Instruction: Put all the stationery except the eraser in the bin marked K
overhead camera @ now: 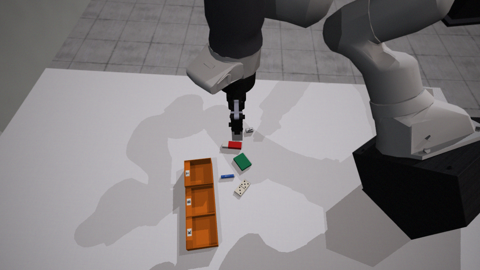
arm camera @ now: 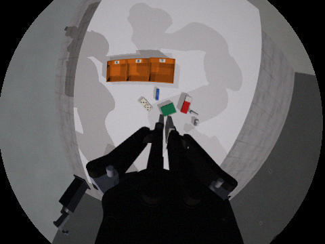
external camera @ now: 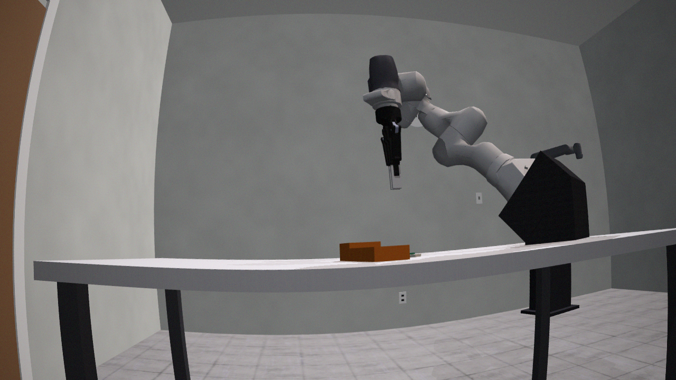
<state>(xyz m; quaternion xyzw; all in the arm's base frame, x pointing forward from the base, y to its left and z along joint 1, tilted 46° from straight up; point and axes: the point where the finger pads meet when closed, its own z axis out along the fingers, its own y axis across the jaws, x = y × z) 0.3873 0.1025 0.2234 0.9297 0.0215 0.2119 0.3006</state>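
My hand is 12 cm short of the tray, 11 cm to the right of it and 20 cm above it. Round my hand: eraser (1 cm ahead, 8 cm to the right, 22 cm below); then green pad (2 cm behind, 1 cm to the right, 22 cm below); then small blue pen-like stick (3 cm ahead, 3 cm to the left, 22 cm below).
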